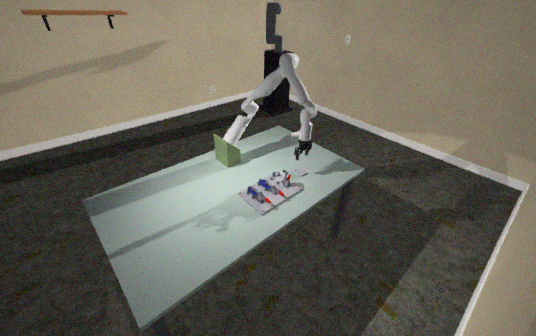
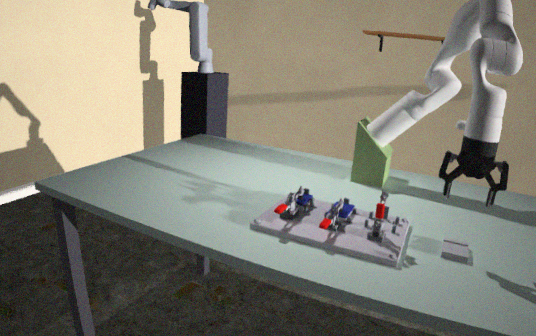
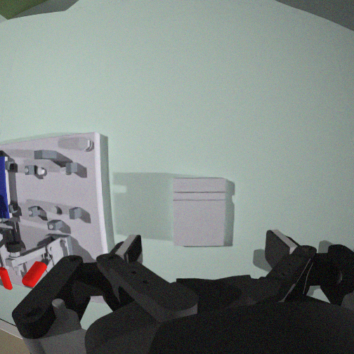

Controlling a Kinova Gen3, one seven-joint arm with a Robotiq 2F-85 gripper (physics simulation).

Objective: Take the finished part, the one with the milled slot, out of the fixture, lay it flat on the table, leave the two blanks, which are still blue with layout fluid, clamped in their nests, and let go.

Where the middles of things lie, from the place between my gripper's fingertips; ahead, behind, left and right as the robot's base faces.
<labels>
I see the fixture plate (image 2: 350,238) 40 mm ahead of my hand, 290 mm to the right of it and 120 mm below it.
</labels>
